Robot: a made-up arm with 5 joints.
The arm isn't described. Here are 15 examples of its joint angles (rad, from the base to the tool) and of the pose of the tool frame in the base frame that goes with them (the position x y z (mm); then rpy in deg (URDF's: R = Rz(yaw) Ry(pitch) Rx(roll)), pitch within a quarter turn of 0, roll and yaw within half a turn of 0).
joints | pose
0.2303 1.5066 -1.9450 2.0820 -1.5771 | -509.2 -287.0 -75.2 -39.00 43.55 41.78
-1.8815 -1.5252 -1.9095 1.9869 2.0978 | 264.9 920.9 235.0 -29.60 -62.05 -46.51
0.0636 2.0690 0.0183 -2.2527 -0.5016 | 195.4 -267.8 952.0 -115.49 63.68 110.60
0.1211 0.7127 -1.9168 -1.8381 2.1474 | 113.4 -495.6 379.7 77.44 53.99 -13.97
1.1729 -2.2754 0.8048 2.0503 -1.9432 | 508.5 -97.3 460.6 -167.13 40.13 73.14
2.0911 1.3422 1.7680 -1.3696 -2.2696 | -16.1 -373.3 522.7 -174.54 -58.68 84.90
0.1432 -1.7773 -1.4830 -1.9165 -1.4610 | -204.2 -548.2 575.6 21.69 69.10 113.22
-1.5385 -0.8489 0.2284 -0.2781 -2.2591 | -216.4 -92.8 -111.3 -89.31 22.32 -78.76
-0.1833 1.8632 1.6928 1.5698 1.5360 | -486.1 777.6 652.5 139.18 64.39 -131.04
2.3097 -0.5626 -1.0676 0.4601 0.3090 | -209.8 537.1 -0.6 112.08 -22.79 -81.07
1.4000 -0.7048 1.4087 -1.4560 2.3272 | -59.5 -268.0 813.1 10.41 -28.20 140.65
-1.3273 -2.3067 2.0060 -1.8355 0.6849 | -377.4 553.4 -358.6 -161.30 -17.53 -41.56
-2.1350 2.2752 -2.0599 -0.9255 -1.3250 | -242.4 272.1 547.1 160.94 23.65 85.46
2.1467 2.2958 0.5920 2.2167 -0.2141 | 44.5 -942.8 -219.6 -60.35 13.73 112.98
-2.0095 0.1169 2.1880 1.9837 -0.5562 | 71.2 -466.0 -330.8 9.48 -13.91 151.76
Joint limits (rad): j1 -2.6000..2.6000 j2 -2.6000..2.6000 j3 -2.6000..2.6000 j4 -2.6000..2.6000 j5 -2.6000..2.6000
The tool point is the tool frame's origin. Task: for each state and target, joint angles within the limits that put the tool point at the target. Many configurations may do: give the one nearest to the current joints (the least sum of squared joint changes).
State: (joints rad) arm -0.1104 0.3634 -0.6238 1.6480 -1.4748
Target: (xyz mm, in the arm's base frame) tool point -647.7 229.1 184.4
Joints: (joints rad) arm 0.0283 0.2941 0.3122 1.1171 -1.4624
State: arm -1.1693 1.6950 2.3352 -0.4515 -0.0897
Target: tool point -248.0 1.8 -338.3
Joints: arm -0.9405 1.6788 2.3084 -0.5290 -0.2149
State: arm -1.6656 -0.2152 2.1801 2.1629 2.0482
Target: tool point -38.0 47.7 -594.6
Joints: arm -1.5954 -0.2139 2.2063 2.4032 1.6522
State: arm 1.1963 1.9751 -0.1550 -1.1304 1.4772
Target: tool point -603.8 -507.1 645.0
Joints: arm 1.0931 1.0300 -0.1860 -0.5901 1.5511
